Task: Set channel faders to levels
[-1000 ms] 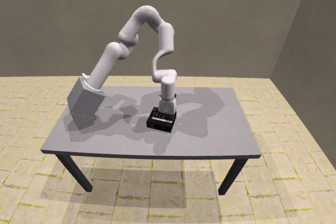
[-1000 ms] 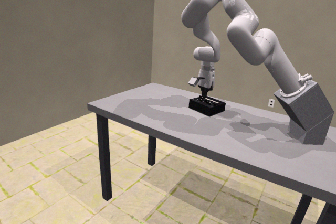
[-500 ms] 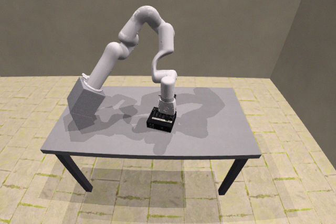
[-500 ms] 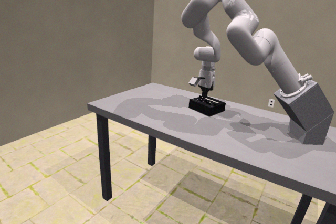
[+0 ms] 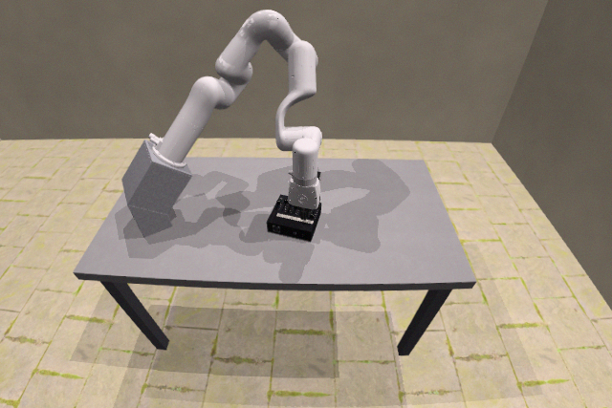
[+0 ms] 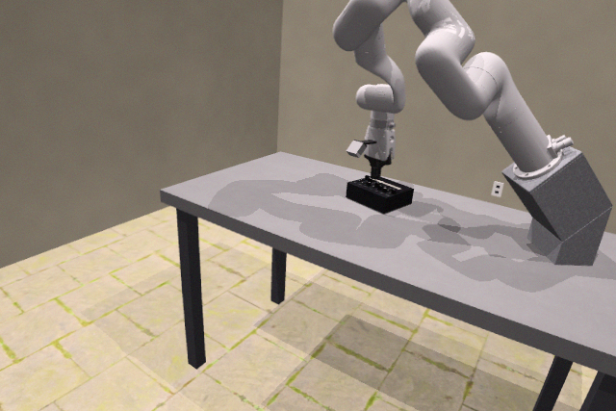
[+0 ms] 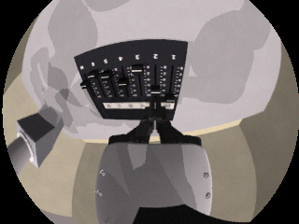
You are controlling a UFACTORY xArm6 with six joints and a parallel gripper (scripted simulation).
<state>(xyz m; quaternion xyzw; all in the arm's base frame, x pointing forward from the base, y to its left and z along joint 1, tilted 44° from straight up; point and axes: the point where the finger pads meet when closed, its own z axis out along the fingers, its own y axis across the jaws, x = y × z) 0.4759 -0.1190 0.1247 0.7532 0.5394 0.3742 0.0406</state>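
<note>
The fader cap lies 3 cm to the left of my hand and 2 cm below it. From my hand the other things lie so: fader (4 cm behind, 5 cm to the left, 2 cm below).
</note>
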